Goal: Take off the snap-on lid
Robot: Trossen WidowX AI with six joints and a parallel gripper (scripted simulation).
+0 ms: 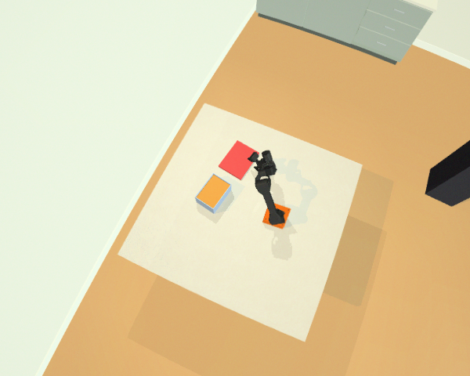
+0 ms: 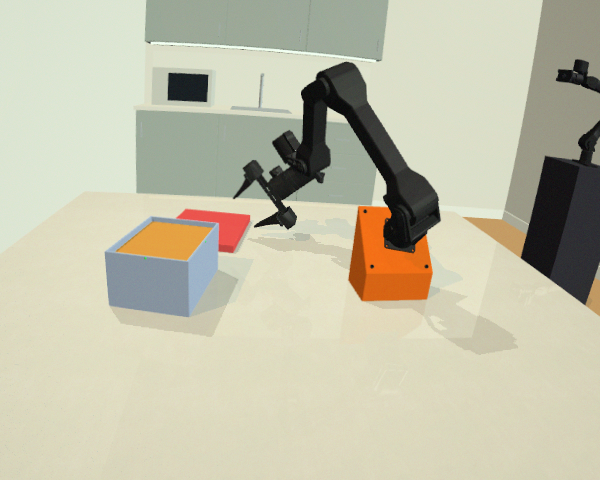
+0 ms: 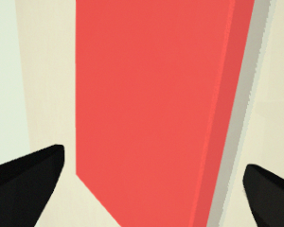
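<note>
Now: gripper tip 9 cm short of the red lid, 5 cm above it and 1 cm to the left of it. The rest, counted from my gripper tip: storage box (31 cm to the left, 13 cm ahead, 1 cm below).
</note>
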